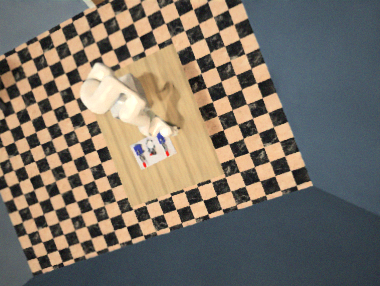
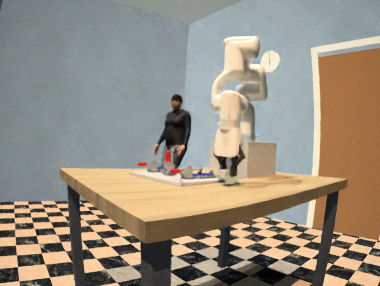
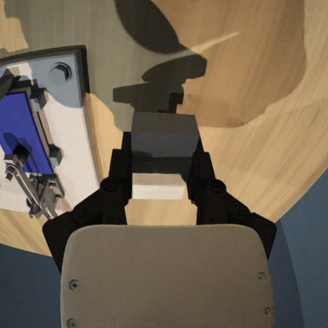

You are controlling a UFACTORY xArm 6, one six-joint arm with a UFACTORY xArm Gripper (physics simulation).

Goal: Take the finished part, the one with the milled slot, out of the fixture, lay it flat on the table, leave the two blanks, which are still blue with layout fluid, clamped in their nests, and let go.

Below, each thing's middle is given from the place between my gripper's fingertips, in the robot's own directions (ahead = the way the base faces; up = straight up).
Labels:
Now: the finished part (image 3: pixel 162 144) 1 cm above my hand. Also, from my hand: fixture plate (image 1: pixel 161 154): 24 cm to the right, 5 cm ahead, 3 cm below.

